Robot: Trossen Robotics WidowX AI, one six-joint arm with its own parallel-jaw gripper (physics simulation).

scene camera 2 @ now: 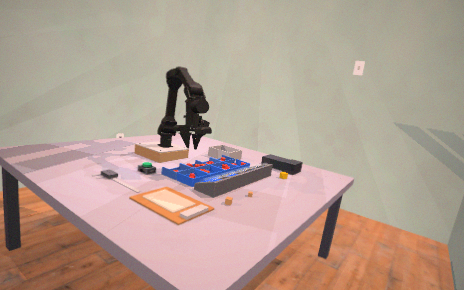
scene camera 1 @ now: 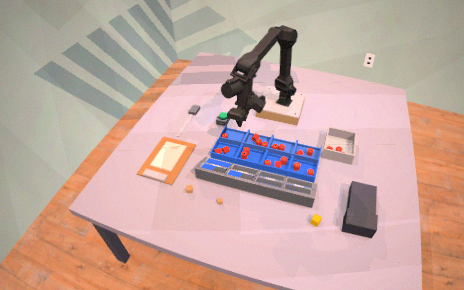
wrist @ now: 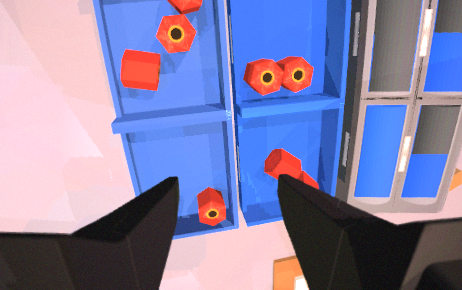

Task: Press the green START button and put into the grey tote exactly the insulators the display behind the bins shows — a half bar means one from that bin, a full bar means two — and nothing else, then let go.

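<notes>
My gripper (scene camera 1: pixel 240 124) (scene camera 2: pixel 191 147) (wrist: pixel 228 184) is partly open and empty, above the left end of the blue bins (scene camera 1: pixel 237 134) (wrist: pixel 175 160). In the wrist view one red insulator (wrist: pixel 212 207) lies in the lower left bin; a red insulator (wrist: pixel 283 164) and another partly behind the right finger lie in the lower right bin. The display (scene camera 1: pixel 255 187) (scene camera 2: pixel 235 182) (wrist: pixel 370 204) shows a full bar (wrist: pixel 382 150), a half bar (wrist: pixel 425 175) beside it and a partly blue bar (wrist: pixel 445 62) above. The grey tote (scene camera 1: pixel 341 157) holds red insulators (scene camera 1: pixel 339 149). The green button (scene camera 1: pixel 223 115) (scene camera 2: pixel 146 164) stands behind the bins.
An orange clipboard (scene camera 1: pixel 145 172) (scene camera 2: pixel 150 202) lies left of the display. Two small orange cubes (scene camera 1: pixel 189 189) (scene camera 1: pixel 219 201) and a yellow cube (scene camera 1: pixel 316 220) (scene camera 2: pixel 283 175) lie in front. A black box (scene camera 1: pixel 360 200) (scene camera 2: pixel 282 164) stands at the right. A dark-ended tool (scene camera 1: pixel 194 109) (scene camera 2: pixel 109 174) lies near the button.
</notes>
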